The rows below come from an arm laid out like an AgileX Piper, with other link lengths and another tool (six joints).
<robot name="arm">
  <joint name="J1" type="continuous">
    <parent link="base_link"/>
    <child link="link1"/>
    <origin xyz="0 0 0.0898"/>
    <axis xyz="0 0 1"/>
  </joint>
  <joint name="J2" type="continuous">
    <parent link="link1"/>
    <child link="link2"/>
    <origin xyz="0 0 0" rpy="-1.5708 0 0"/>
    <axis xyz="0 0 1"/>
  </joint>
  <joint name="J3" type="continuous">
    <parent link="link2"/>
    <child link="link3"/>
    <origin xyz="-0.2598 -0.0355 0" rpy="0 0 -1.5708"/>
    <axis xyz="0 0 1"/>
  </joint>
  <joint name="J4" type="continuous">
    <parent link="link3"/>
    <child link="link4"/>
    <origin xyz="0.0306 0.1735 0" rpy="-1.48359 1.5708 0"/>
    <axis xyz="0 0 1"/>
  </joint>
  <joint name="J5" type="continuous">
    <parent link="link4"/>
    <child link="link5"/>
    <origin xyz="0 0 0" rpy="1.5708 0 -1.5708"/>
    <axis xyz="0 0 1"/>
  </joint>
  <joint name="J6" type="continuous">
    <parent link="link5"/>
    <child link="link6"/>
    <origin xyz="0 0.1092 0" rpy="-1.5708 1.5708 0"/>
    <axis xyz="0 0 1"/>
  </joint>
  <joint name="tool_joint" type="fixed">
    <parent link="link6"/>
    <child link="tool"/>
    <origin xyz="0.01 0.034 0.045" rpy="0 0.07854 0.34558"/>
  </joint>
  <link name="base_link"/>
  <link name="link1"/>
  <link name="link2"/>
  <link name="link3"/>
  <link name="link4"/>
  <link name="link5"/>
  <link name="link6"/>
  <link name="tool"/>
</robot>
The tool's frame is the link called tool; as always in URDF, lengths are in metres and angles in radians. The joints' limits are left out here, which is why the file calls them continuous.
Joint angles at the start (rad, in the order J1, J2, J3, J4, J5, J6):
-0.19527, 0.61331, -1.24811, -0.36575, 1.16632, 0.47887
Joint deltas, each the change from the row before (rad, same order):
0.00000, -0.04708, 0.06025, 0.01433, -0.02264, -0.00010
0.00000, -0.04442, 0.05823, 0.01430, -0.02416, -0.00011
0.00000, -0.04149, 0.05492, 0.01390, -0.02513, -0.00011
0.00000, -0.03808, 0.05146, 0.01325, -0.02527, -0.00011
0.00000, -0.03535, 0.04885, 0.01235, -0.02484, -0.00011
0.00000, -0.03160, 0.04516, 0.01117, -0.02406, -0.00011
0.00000, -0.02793, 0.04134, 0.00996, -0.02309, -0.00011
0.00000, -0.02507, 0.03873, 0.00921, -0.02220, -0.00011
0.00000, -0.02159, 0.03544, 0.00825, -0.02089, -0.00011
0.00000, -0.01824, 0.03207, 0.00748, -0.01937, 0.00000
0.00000, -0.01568, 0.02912, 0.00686, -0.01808, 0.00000
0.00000, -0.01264, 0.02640, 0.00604, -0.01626, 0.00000
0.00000, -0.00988, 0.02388, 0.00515, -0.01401, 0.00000
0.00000, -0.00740, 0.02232, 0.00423, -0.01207, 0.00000
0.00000, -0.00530, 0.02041, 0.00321, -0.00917, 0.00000
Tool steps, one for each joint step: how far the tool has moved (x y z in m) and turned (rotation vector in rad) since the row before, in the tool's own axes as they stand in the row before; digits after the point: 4 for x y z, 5 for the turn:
0.0055, 0.0101, -0.0008, -0.00410, -0.01774, 0.00114
0.0049, 0.0099, -0.0001, -0.00350, -0.01833, 0.00148
0.0042, 0.0093, 0.0003, -0.00228, -0.01889, 0.00204
0.0037, 0.0087, 0.0007, -0.00168, -0.01849, 0.00231
0.0034, 0.0083, 0.0010, -0.00141, -0.01743, 0.00234
0.0030, 0.0076, 0.0013, -0.00116, -0.01600, 0.00218
0.0026, 0.0069, 0.0015, -0.00086, -0.01456, 0.00199
0.0023, 0.0064, 0.0017, -0.00112, -0.01323, 0.00183
0.0020, 0.0058, 0.0018, -0.00149, -0.01152, 0.00152
0.0018, 0.0053, 0.0019, -0.00199, -0.00990, 0.00140
0.0015, 0.0048, 0.0019, -0.00215, -0.00878, 0.00132
0.0014, 0.0043, 0.0019, -0.00309, -0.00674, 0.00088
0.0014, 0.0040, 0.0019, -0.00422, -0.00441, 0.00035
0.0014, 0.0038, 0.0020, -0.00564, -0.00190, -0.00039
0.0016, 0.0036, 0.0020, -0.00712, 0.00091, -0.00110

